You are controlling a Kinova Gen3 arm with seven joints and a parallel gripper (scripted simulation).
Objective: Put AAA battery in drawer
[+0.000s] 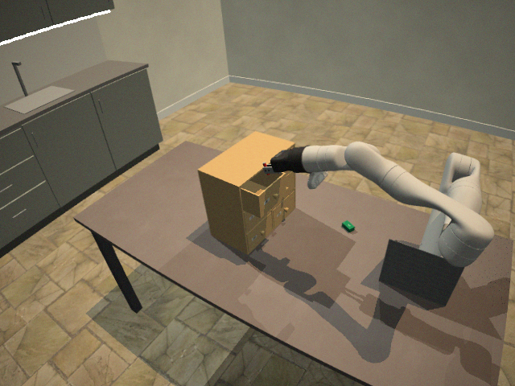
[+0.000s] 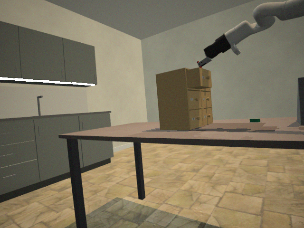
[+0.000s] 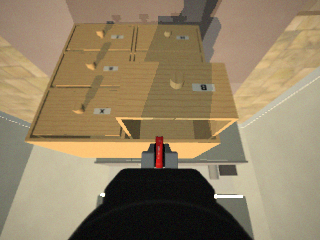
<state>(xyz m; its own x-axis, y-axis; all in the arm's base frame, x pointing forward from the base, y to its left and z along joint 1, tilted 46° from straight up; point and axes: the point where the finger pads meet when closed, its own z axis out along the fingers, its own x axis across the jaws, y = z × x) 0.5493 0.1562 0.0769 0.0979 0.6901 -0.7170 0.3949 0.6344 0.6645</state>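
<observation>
The red AAA battery is 10 mm ahead of my hand. Also, from my hand: green block (210 mm behind, 210 mm to the right, 330 mm below).
</observation>
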